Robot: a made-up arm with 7 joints. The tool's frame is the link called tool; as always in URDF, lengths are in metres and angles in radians. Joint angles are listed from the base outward.
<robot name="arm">
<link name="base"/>
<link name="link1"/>
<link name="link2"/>
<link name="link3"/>
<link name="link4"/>
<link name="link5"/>
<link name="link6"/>
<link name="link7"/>
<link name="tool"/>
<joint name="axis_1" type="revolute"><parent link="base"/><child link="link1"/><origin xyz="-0.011 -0.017 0.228"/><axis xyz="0 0 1"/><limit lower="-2.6" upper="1.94"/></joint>
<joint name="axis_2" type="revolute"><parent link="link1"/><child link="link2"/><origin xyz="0.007 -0.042 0.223"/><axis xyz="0 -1 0"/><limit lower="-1.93" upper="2.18"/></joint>
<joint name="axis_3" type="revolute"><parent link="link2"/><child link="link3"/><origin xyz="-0.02 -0.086 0.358"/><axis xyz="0 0 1"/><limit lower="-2.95" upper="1.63"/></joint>
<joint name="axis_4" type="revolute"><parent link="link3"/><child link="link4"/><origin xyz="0.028 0.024 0.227"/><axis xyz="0 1 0"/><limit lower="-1.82" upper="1.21"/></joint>
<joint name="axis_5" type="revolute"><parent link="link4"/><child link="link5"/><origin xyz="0.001 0.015 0.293"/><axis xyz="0 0 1"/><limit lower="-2.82" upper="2.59"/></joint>
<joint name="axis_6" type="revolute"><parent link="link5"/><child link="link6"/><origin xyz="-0.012 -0.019 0.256"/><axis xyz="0 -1 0"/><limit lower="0.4" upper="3.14"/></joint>
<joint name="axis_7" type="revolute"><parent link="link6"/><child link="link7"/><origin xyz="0.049 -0.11 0.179"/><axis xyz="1 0 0"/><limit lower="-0.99" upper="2.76"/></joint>
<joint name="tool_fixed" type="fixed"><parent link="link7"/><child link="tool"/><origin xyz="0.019 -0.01 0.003" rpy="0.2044 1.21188 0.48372"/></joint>
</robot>
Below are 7 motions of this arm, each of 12 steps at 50 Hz.
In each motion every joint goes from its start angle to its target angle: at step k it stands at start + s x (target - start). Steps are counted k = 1, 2, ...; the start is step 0. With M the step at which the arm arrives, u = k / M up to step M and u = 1 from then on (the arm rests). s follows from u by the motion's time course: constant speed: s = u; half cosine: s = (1 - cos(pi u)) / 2; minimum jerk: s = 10 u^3 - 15 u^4 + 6 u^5.
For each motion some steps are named. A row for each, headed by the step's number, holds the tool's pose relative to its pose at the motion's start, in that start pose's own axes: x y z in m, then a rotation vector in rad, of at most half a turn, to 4 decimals.
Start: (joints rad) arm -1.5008 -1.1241 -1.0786 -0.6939 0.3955 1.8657 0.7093
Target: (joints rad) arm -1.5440 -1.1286 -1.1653 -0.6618 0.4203 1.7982 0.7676
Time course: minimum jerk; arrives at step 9
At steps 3, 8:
3: 0.0077 -0.0059 -0.0050 0.0184 0.0275 0.0030
8: 0.0355 -0.0291 -0.0265 0.0910 0.1269 0.0104

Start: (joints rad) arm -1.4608 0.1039 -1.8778 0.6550 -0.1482 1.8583 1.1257
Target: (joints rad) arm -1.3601 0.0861 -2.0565 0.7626 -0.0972 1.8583 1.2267
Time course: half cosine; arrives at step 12
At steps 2, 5, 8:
2: 0.0023 -0.0036 -0.0018 0.0088 0.0007 0.0027
5: 0.0120 -0.0194 -0.0102 0.0486 0.0027 0.0145
8: 0.0221 -0.0386 -0.0214 0.0983 0.0018 0.0280

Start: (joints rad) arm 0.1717 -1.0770 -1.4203 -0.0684 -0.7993 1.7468 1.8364
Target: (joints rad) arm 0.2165 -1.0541 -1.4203 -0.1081 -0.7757 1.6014 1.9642
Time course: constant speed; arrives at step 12
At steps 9, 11, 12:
9: -0.0353 0.0288 0.0365 0.0761 -0.1130 0.0725
11: -0.0435 0.0351 0.0442 0.0924 -0.1386 0.0896
12: -0.0477 0.0383 0.0480 0.1004 -0.1514 0.0983

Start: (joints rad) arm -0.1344 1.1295 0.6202 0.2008 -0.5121 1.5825 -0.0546
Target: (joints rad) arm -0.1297 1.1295 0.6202 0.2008 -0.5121 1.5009 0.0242
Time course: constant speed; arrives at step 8
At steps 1, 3, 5, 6, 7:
1: 0.0012 -0.0012 0.0011 0.0048 0.0068 0.0117
3: 0.0036 -0.0035 0.0032 0.0147 0.0202 0.0351
5: 0.0061 -0.0058 0.0053 0.0249 0.0337 0.0583
6: 0.0074 -0.0070 0.0063 0.0302 0.0404 0.0699
7: 0.0087 -0.0082 0.0073 0.0355 0.0471 0.0815

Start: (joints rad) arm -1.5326 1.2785 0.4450 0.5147 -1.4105 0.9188 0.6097
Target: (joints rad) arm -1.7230 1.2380 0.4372 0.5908 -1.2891 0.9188 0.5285
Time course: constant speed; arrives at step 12
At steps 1, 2, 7, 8, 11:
1: 0.0032 0.0204 0.0031 -0.0179 0.0090 -0.0103
2: 0.0066 0.0407 0.0059 -0.0357 0.0182 -0.0207
7: 0.0284 0.1410 0.0165 -0.1225 0.0656 -0.0743
8: 0.0337 0.1607 0.0179 -0.1394 0.0754 -0.0854
11: 0.0512 0.2192 0.0207 -0.1892 0.1054 -0.1190

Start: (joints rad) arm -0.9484 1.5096 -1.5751 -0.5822 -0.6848 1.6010 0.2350
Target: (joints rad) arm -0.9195 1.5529 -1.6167 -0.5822 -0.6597 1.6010 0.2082
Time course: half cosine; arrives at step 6
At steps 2, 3, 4, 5, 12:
2: 0.0083 -0.0027 -0.0058 -0.0035 0.0120 -0.0111
3: 0.0165 -0.0054 -0.0117 -0.0071 0.0241 -0.0222
4: 0.0248 -0.0081 -0.0177 -0.0108 0.0363 -0.0333
5: 0.0308 -0.0100 -0.0221 -0.0137 0.0452 -0.0413
12: 0.0330 -0.0107 -0.0237 -0.0147 0.0485 -0.0443

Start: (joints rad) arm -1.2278 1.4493 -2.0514 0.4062 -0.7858 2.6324 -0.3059
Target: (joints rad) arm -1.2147 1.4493 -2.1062 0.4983 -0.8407 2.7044 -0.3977
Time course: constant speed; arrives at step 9
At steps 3, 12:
3: 0.0037 0.0203 -0.0042 -0.0481 0.0025 -0.0148
12: 0.0097 0.0600 -0.0150 -0.1427 0.0029 -0.0424

